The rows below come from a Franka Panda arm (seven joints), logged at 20 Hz.
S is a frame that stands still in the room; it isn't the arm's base.
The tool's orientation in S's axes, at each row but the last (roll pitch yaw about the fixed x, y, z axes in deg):
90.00 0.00 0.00
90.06 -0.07 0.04
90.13 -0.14 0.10
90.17 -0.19 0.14
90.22 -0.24 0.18
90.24 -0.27 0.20
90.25 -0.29 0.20
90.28 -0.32 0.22
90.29 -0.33 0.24
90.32 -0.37 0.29
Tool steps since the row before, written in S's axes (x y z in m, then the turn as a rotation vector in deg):
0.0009 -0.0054 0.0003 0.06 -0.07 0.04
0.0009 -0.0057 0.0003 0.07 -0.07 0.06
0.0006 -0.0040 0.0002 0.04 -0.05 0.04
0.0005 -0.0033 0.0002 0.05 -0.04 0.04
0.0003 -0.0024 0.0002 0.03 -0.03 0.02
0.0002 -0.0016 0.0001 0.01 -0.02 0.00
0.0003 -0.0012 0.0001 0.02 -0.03 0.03
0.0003 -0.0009 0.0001 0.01 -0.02 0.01
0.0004 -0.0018 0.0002 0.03 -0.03 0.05
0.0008 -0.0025 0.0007 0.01 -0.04 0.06
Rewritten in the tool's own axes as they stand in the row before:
0.0009 0.0003 0.0054 0.06 0.04 0.07
0.0009 0.0003 0.0057 0.07 0.06 0.07
0.0006 0.0002 0.0040 0.04 0.04 0.05
0.0005 0.0002 0.0033 0.05 0.04 0.04
0.0003 0.0002 0.0024 0.03 0.02 0.03
0.0002 0.0001 0.0016 0.01 0.00 0.02
0.0003 0.0001 0.0012 0.02 0.03 0.03
0.0003 0.0001 0.0009 0.01 0.01 0.02
0.0004 0.0002 0.0018 0.03 0.05 0.03
0.0008 0.0007 0.0025 0.01 0.06 0.04

